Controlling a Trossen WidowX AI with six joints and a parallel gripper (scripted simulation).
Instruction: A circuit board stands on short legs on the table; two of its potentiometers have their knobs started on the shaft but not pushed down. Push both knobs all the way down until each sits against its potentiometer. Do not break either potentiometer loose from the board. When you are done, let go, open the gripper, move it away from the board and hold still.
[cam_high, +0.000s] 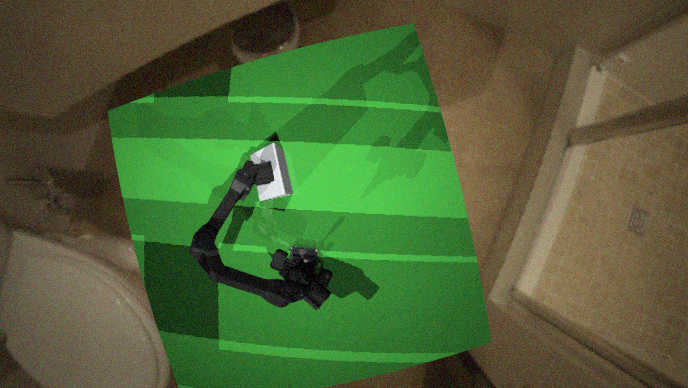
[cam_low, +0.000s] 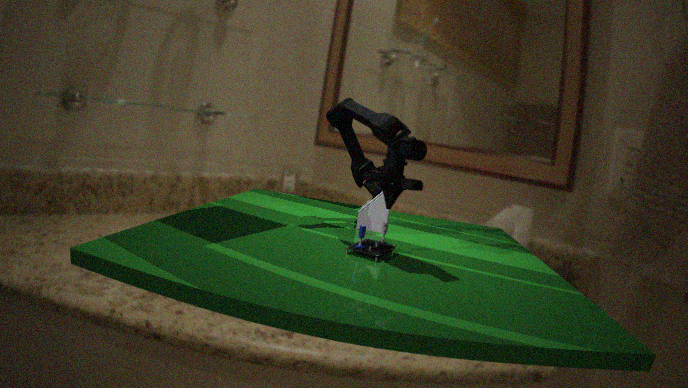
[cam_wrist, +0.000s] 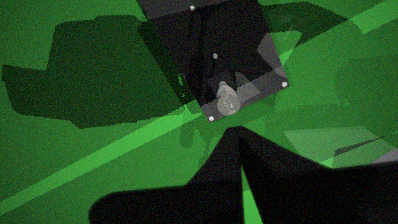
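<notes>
My gripper tip is now 60 mm above the grey knob. The rest, counted from my gripper tip: blue knob (80 mm ahead, 60 mm to the right, 60 mm below).
</notes>
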